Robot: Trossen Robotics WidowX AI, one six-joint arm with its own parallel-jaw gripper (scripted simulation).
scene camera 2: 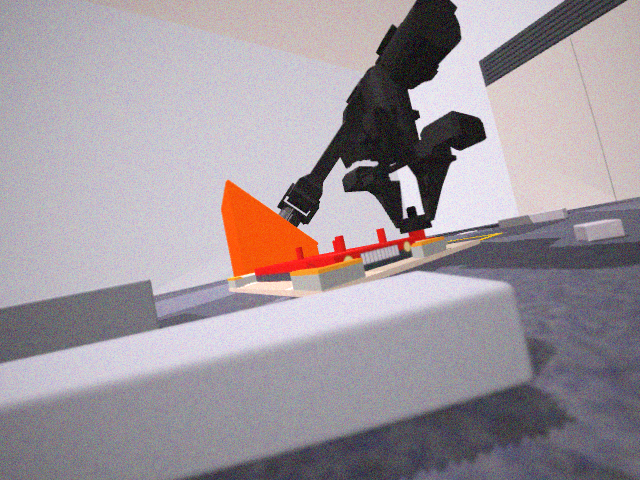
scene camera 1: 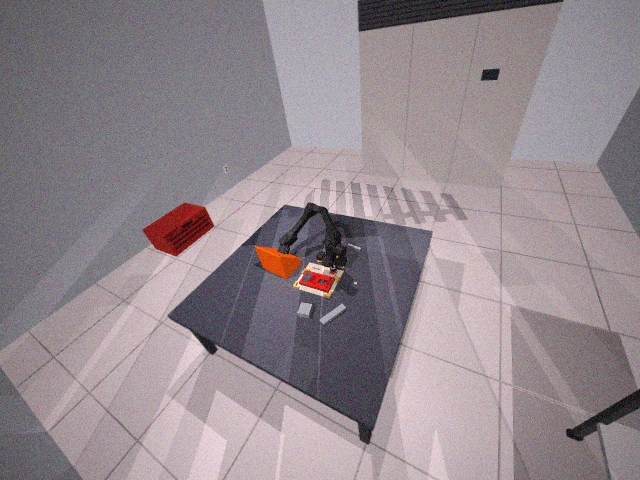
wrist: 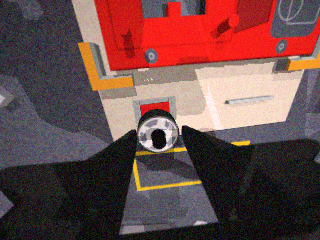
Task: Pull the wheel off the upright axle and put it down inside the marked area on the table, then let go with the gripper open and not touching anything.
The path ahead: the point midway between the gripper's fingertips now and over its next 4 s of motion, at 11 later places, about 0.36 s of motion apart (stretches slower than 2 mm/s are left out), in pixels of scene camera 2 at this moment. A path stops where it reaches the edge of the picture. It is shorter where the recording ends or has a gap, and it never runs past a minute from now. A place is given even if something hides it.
My gripper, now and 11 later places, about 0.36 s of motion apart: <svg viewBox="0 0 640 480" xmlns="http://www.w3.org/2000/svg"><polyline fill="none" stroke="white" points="414,224 414,223 413,221 412,217 412,214 411,212 411,210 410,206 409,202 409,200 404,186 406,180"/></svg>
